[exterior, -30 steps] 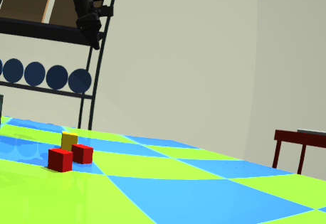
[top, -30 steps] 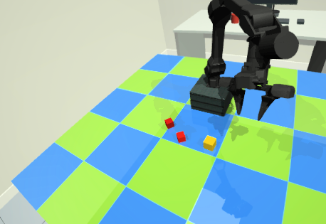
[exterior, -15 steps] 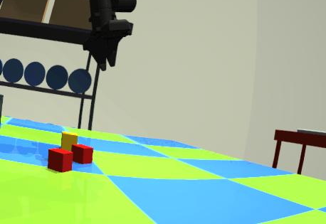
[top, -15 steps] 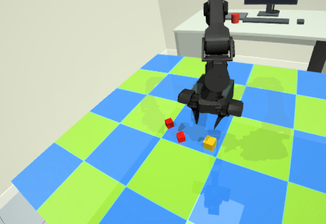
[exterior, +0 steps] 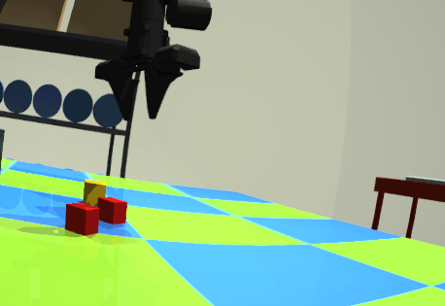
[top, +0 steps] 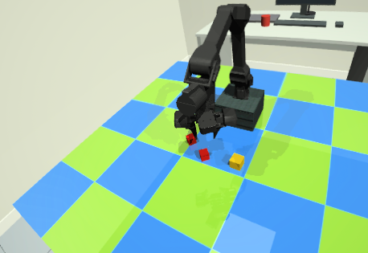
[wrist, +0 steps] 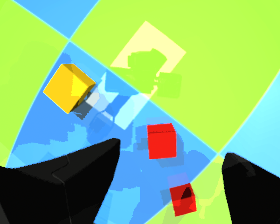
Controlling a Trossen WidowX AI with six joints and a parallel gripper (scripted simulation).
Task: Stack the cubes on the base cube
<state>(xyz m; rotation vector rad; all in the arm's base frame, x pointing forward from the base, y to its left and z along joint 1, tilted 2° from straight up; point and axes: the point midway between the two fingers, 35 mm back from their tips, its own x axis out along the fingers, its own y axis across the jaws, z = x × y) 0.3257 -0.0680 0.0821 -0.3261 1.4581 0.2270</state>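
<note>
My gripper tip is now 3 cm past the yellow base cube, 10 cm to the right of it and 13 cm above it.
</note>
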